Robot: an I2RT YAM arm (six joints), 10 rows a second.
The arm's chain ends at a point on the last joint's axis. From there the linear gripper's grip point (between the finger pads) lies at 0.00 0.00 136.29 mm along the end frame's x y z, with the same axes.
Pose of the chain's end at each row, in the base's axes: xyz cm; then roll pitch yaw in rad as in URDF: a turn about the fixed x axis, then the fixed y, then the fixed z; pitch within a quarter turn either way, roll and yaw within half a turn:
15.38, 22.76, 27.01, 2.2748, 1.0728, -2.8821
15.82, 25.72, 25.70, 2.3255, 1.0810, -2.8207
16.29, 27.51, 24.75, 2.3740, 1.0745, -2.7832
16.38, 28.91, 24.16, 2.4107, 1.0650, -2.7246
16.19, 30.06, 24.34, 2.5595, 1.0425, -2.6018
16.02, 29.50, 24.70, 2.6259, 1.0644, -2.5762
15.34, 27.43, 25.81, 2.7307, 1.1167, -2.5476
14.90, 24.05, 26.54, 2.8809, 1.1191, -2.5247
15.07, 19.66, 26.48, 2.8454, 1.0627, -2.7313
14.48, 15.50, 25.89, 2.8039, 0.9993, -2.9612
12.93, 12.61, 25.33, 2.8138, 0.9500, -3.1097
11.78, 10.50, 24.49, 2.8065, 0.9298, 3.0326
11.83, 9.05, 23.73, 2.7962, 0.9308, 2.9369
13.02, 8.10, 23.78, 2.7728, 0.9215, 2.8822
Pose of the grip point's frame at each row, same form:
20.21, 34.79, 22.80, 2.2748, 1.0728, -2.8821
20.51, 37.74, 21.31, 2.3255, 1.0810, -2.8207
21.05, 39.40, 20.08, 2.3740, 1.0745, -2.7832
20.81, 40.82, 19.24, 2.4107, 1.0650, -2.7246
20.77, 41.54, 18.60, 2.5595, 1.0425, -2.6018
21.17, 40.73, 18.95, 2.6259, 1.0644, -2.5762
21.60, 38.23, 20.33, 2.7307, 1.1167, -2.5476
22.53, 33.77, 20.79, 2.8809, 1.1191, -2.5247
23.93, 27.85, 20.14, 2.8454, 1.0627, -2.7313
24.31, 21.88, 18.93, 2.8039, 0.9993, -2.9612
23.28, 17.33, 17.82, 2.8138, 0.9500, -3.1097
22.52, 13.83, 16.79, 2.8065, 0.9298, 3.0326
22.84, 11.48, 16.07, 2.7962, 0.9308, 2.9369
24.07, 10.25, 16.09, 2.7728, 0.9215, 2.8822

